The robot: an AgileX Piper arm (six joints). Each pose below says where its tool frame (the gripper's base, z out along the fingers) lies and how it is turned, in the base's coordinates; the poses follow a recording.
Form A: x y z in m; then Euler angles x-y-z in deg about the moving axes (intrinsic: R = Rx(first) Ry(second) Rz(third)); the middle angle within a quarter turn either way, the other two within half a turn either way.
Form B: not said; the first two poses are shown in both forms.
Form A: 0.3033 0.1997 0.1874 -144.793 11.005 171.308
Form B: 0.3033 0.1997 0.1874 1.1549 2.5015 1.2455
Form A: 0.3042 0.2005 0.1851 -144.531 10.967 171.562
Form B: 0.3042 0.2005 0.1851 1.1626 2.4974 1.2485
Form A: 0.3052 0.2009 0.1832 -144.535 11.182 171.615
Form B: 0.3052 0.2009 0.1832 1.1587 2.4964 1.2424
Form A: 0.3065 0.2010 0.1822 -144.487 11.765 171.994
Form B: 0.3065 0.2010 0.1822 1.1528 2.4929 1.2265
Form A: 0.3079 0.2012 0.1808 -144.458 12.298 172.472
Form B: 0.3079 0.2012 0.1808 1.1497 2.4898 1.2120
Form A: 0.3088 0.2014 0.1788 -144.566 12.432 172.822
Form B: 0.3088 0.2014 0.1788 1.1517 2.4909 1.2074
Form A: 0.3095 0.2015 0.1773 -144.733 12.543 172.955
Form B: 0.3095 0.2015 0.1773 1.1499 2.4931 1.2030
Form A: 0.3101 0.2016 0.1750 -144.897 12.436 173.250
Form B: 0.3101 0.2016 0.1750 1.1557 2.4963 1.2046
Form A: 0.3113 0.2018 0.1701 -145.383 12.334 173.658
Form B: 0.3113 0.2018 0.1701 1.1600 2.5047 1.2034
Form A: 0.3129 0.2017 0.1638 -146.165 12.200 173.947
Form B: 0.3129 0.2017 0.1638 1.1598 2.5182 1.2004
